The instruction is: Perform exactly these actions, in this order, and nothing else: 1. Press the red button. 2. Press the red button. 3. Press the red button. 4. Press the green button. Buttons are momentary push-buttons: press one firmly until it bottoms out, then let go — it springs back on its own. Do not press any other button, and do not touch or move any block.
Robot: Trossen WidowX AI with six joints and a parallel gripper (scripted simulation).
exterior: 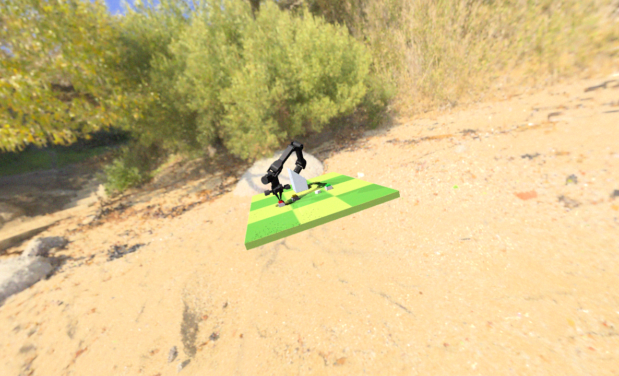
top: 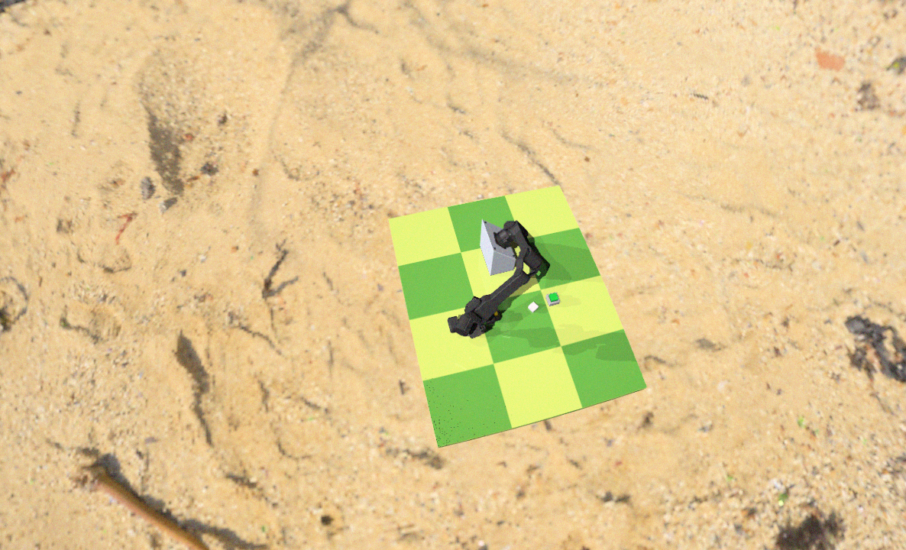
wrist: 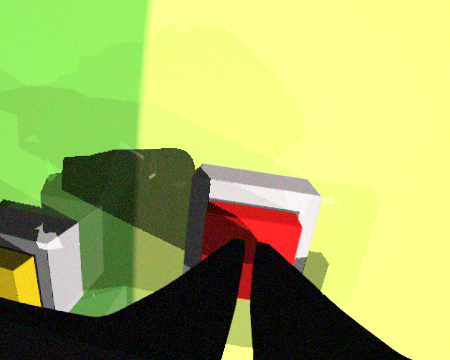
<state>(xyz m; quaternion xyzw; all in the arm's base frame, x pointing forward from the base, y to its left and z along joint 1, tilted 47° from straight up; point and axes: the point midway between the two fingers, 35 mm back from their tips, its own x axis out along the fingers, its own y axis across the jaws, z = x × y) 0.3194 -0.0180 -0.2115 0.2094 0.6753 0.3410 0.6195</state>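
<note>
Now: the red button 10 mm below my gripper tip. Also, from my gripper tip: yellow button: 60 mm behind, 100 mm to the left, 10 mm below; green button: 100 mm behind, 380 mm to the left, 10 mm below; small white block: 70 mm behind, 280 mm to the left, 30 mm below.
</note>
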